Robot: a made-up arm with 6 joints. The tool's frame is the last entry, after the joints. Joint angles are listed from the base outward.
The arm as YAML. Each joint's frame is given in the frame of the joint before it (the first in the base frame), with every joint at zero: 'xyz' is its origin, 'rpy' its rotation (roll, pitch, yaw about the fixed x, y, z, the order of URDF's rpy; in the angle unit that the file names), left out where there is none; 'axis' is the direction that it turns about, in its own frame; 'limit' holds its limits. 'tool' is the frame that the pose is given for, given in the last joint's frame.
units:
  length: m
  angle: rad
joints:
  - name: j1
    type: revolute
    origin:
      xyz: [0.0, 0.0, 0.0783]
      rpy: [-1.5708, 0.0, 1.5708]
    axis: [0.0, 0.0, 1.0]
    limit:
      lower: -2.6
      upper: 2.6
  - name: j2
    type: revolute
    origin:
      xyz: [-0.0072, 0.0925, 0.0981]
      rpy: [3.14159, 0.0, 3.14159]
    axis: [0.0, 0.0, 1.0]
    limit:
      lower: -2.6
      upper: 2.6
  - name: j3
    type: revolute
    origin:
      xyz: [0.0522, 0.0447, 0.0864]
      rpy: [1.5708, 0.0, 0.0]
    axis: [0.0, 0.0, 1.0]
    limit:
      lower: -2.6
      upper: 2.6
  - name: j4
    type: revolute
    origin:
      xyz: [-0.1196, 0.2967, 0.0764]
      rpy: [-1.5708, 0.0, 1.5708]
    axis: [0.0, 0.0, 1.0]
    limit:
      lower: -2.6
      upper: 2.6
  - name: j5
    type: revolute
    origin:
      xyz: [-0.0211, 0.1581, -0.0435]
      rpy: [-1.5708, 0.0, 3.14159]
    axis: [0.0, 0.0, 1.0]
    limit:
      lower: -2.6
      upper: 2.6
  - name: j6
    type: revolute
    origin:
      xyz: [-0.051, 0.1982, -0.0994]
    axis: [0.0, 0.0, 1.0]
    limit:
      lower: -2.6
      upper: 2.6
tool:
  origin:
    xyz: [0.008, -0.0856, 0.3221]
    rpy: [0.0, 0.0, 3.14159]
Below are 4 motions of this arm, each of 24 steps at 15 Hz.
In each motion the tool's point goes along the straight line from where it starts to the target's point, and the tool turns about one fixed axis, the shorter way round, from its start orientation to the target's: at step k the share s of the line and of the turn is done. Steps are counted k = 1, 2, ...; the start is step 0. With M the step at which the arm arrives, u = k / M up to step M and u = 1 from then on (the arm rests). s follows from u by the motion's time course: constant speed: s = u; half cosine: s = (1 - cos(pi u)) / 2; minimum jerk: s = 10 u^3 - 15 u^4 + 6 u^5.
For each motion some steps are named. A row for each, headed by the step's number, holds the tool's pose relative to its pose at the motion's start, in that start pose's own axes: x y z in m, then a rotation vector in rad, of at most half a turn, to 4 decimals.
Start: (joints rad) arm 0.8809 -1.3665 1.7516 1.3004 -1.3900 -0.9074
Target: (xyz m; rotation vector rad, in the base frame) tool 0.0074 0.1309 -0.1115 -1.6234 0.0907 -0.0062
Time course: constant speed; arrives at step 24
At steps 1, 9, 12, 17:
1: 0.0028 -0.0054 -0.0112 0.0747 0.0310 0.0159
9: 0.0252 -0.0489 -0.1008 0.6724 0.2789 0.1427
12: 0.0335 -0.0653 -0.1344 0.8965 0.3719 0.1903
17: 0.0475 -0.0925 -0.1904 1.2700 0.5268 0.2696

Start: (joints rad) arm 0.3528 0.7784 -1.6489 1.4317 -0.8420 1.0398
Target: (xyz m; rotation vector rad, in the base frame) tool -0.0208 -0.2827 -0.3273 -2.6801 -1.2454 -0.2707
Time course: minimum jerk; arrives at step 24
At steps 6, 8, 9, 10, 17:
6: 0.0393 -0.0051 -0.0093 0.0548 0.1499 0.0425
8: 0.0797 -0.0104 -0.0189 0.1110 0.3039 0.0862
9: 0.1045 -0.0136 -0.0247 0.1456 0.3985 0.1131
10: 0.1316 -0.0171 -0.0312 0.1834 0.5019 0.1424
17: 0.3218 -0.0419 -0.0762 0.4485 1.2276 0.3483

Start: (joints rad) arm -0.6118 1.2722 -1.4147 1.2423 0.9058 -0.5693
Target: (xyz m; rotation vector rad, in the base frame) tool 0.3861 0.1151 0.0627 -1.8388 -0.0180 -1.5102
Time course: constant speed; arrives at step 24
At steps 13, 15, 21, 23, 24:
13: -0.0044 0.1939 -0.2225 0.0189 0.8181 0.5540
15: -0.0051 0.2238 -0.2567 0.0218 0.9439 0.6392
21: -0.0071 0.3133 -0.3594 0.0305 1.3215 0.8949
23: -0.0078 0.3431 -0.3936 0.0334 1.4473 0.9801
24: -0.0081 0.3580 -0.4108 0.0349 1.5103 1.0227

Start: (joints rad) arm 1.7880 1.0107 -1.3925 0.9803 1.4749 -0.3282
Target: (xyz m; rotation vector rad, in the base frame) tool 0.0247 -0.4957 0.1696 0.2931 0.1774 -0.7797
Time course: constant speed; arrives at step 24
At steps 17, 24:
17: -0.0623 -0.1206 -0.1596 0.1186 -0.0087 -0.3237
24: -0.0879 -0.1703 -0.2254 0.1675 -0.0123 -0.4569

